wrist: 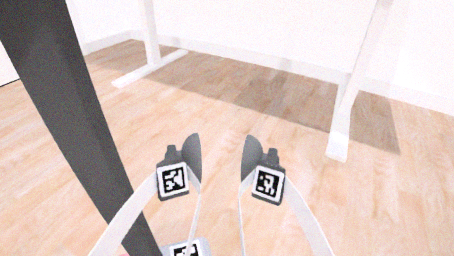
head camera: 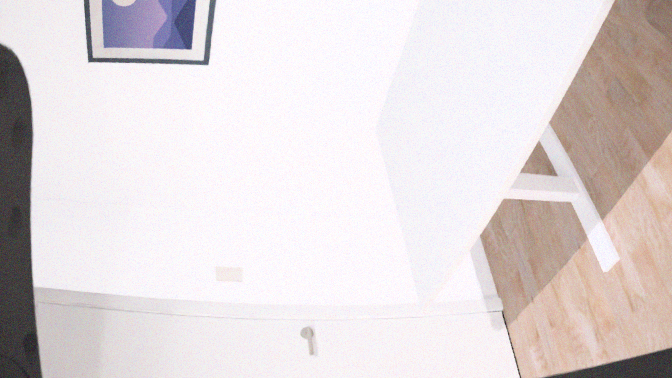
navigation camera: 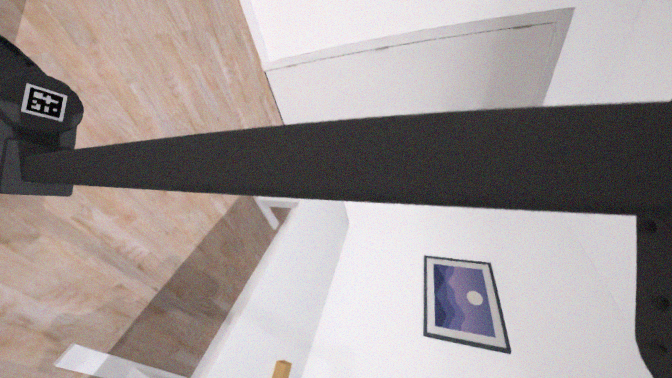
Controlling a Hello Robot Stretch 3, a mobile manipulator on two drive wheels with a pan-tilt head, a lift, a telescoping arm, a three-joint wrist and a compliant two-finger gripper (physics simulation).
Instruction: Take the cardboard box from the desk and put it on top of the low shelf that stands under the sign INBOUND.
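Frame: origin at the robot's base, x down, y right, z back, level; centimetres.
Where they show: gripper, between the fingertips: (wrist: 222, 151).
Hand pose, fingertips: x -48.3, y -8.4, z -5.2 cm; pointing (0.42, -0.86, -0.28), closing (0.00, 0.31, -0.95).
Note:
After its pixels a point has its place.
The white desk (head camera: 475, 100) {z -17.6, x -72.0, y -110.5 cm} (navigation camera: 270, 290) {z -32.6, x -72.0, y -76.0 cm} stands against the wall; in the wrist view its leg (wrist: 345, 112) {z -84.2, x -5.1, y -60.4 cm} shows. A small orange-brown piece (navigation camera: 282, 369) {z -68.8, x -75.9, y -82.3 cm}, perhaps the cardboard box, shows on the desk at the bottom edge of the navigation view, mostly cut off. My gripper (wrist: 222, 151) {z -5.3, x -48.3, y -8.4 cm} is open, its two fingertips apart with floor showing between them. It is over the floor in front of the desk, apart from it. The low shelf and the sign INBOUND do not show in these views.
A white door (head camera: 200, 345) {z 71.0, x -134.3, y -185.4 cm} (navigation camera: 450, 75) {z 99.4, x -148.9, y -157.3 cm} with a handle (head camera: 308, 333) {z 64.5, x -92.8, y -185.1 cm} is in the wall near the desk's end. A framed picture (head camera: 150, 55) {z -33.0, x -156.1, y -173.8 cm} (navigation camera: 465, 300) {z -51.7, x -160.0, y -155.0 cm} hangs on the wall. A dark robot beam (navigation camera: 350, 160) {z 6.6, x -122.3, y -11.6 cm} (wrist: 65, 100) {z 6.1, x -53.3, y -11.6 cm} crosses the navigation and wrist views.

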